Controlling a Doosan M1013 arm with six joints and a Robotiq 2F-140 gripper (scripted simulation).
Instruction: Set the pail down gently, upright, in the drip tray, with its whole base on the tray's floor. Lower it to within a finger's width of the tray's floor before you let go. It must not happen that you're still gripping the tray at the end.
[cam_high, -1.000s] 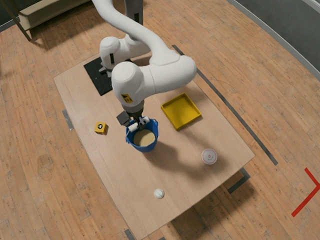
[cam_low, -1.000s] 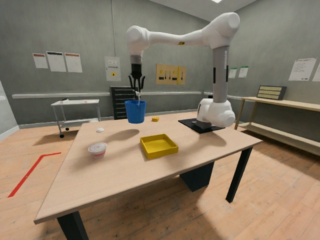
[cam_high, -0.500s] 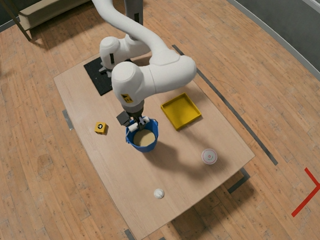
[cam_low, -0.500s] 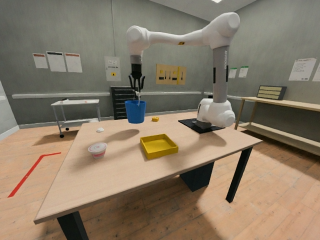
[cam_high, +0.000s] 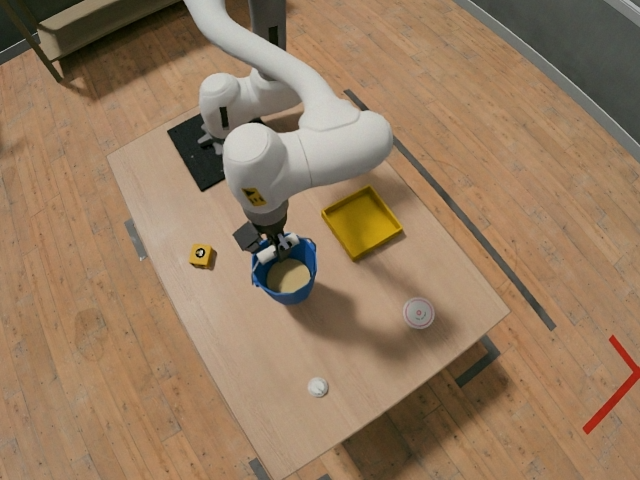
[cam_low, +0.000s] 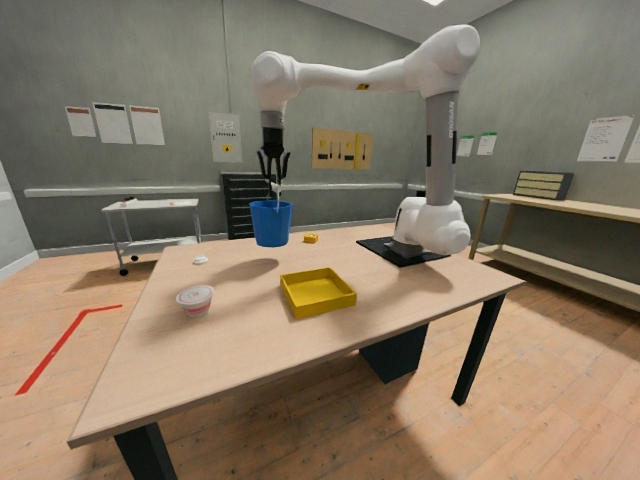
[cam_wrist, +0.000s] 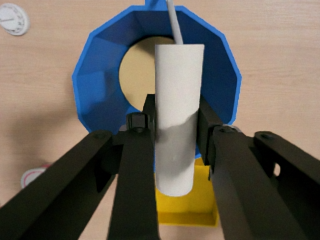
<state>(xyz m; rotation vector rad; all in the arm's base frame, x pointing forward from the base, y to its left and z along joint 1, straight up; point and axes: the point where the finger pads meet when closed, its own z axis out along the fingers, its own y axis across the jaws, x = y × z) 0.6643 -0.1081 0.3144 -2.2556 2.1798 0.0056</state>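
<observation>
My hand is 90 mm above the blue pail and 10 mm short of it. The rest, counted from my hand: pail handle (30 mm below, 10 mm ahead); yellow drip tray (320 mm to the left, 310 mm below, 60 mm behind).
</observation>
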